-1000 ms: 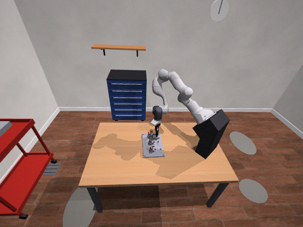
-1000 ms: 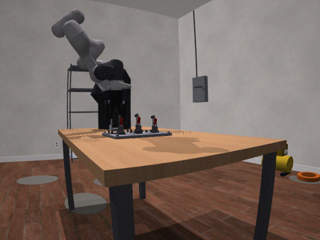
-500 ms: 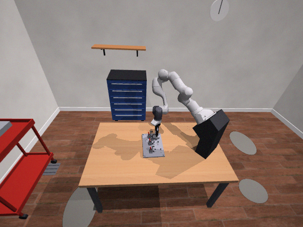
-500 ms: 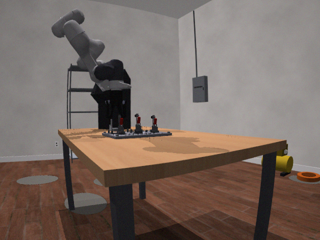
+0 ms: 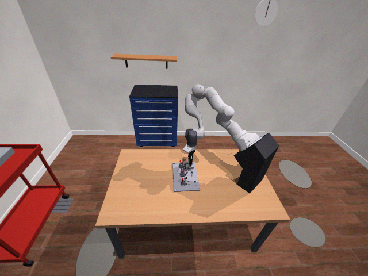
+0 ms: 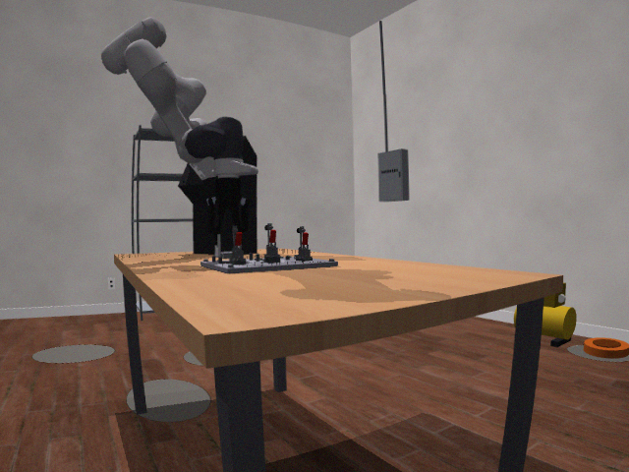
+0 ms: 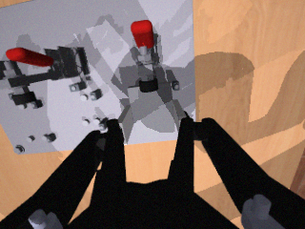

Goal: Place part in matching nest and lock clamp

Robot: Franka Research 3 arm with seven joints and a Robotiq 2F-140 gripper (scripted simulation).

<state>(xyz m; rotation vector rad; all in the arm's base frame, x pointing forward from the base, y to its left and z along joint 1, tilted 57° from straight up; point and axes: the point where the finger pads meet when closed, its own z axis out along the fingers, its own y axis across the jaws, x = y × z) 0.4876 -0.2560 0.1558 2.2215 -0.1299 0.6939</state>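
My hand is 30 mm above the grey block part. From my hand the other things lie so: grey fixture plate: 80 mm to the left, 80 mm ahead, 60 mm below.
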